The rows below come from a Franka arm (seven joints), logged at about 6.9 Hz.
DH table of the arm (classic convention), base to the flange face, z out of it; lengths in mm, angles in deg. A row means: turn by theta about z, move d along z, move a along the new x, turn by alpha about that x. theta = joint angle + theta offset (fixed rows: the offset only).
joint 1: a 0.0; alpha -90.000; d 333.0; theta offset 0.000
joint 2: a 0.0; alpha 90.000; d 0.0; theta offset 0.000
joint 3: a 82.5; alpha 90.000; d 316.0; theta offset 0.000
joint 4: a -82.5; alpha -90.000; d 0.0; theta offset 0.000
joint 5: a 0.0; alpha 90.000; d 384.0; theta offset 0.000
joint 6: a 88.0; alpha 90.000; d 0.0; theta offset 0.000
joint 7: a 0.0; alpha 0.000; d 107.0; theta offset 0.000
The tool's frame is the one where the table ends.
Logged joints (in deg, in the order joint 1, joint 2, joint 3, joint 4, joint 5, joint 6, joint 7), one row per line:
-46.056, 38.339, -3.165, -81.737, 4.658, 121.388, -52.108
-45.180, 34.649, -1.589, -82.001, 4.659, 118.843, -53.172
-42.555, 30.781, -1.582, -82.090, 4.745, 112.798, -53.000
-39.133, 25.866, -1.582, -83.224, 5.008, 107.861, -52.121
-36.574, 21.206, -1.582, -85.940, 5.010, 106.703, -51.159
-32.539, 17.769, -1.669, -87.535, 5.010, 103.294, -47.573
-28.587, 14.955, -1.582, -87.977, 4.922, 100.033, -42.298
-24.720, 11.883, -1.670, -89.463, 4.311, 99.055, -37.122
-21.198, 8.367, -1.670, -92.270, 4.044, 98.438, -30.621
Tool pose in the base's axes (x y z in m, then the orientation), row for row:
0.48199, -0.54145, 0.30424, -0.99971, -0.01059, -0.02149, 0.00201
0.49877, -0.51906, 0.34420, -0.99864, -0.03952, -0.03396, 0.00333
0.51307, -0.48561, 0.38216, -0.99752, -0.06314, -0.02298, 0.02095
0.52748, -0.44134, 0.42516, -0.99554, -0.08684, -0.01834, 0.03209
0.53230, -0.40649, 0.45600, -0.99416, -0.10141, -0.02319, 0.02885
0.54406, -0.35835, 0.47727, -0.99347, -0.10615, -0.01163, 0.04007
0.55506, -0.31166, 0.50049, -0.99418, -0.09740, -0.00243, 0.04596
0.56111, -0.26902, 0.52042, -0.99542, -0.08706, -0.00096, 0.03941
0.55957, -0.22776, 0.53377, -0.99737, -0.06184, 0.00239, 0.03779
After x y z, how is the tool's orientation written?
As a quaternion, x y z w.
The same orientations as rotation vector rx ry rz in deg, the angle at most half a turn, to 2 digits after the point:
-179.72, -1.90, -3.86
-179.37, -7.10, -6.10
-177.20, -11.22, -4.08
-175.63, -15.32, -3.24
-175.73, -17.93, -4.10
-174.40, -18.63, -2.04
-173.90, -17.04, -0.43
-174.82, -15.29, -0.17
-175.33, -10.87, 0.42

